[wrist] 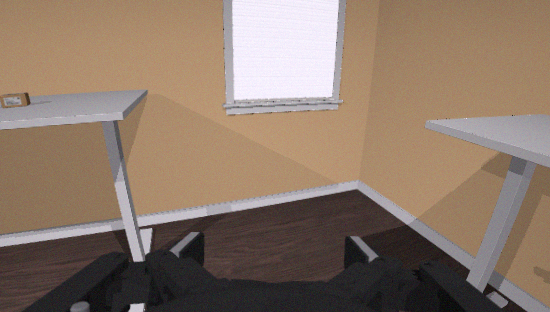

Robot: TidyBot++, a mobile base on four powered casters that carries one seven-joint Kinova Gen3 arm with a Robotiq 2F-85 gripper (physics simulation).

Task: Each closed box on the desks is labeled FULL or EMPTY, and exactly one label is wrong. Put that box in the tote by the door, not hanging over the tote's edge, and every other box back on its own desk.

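A small brown cardboard box stands on the left desk, at the far left of the wrist view. A pale shipping sticker shows on its side; its top label cannot be read from here. My gripper is open, with nothing between its fingers, and is well away from the box, to its right. The right desk shows in part at the right edge, and no box shows on that part. The tote and the door do not show in this view.
The left desk's leg reaches down to the dark wood floor. The right desk's leg stands near the right wall. A window is in the far wall, left of the room's corner. White baseboards run along both walls.
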